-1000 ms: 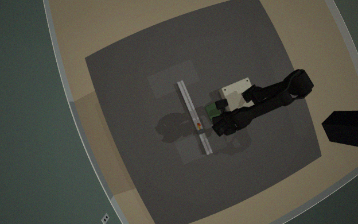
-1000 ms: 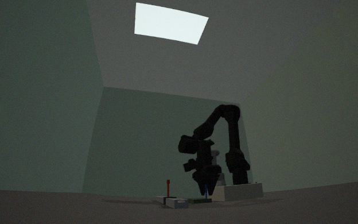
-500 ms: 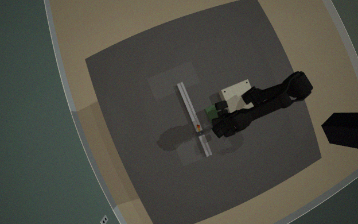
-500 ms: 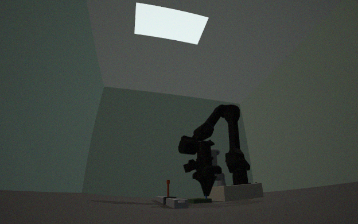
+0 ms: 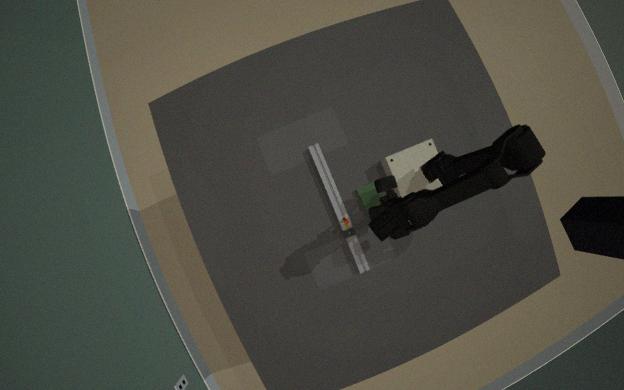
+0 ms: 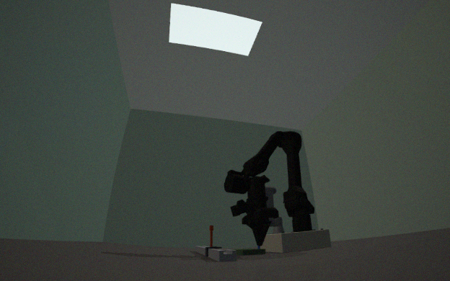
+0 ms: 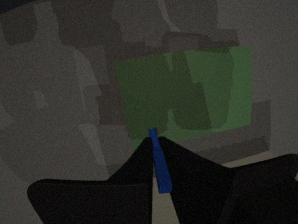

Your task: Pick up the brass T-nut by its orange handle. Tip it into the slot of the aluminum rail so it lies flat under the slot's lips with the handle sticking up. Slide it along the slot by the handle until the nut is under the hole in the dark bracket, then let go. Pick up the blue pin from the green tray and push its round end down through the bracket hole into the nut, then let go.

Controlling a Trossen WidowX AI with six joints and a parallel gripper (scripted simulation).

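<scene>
The green tray lies 1 cm ahead of my gripper tip, 2 cm to the right of it and 2 cm below it. Also, from my gripper tip: brass T-nut (14 cm ahead, 2 cm to the right, 2 cm above); then blue pin (right at my gripper tip).
</scene>
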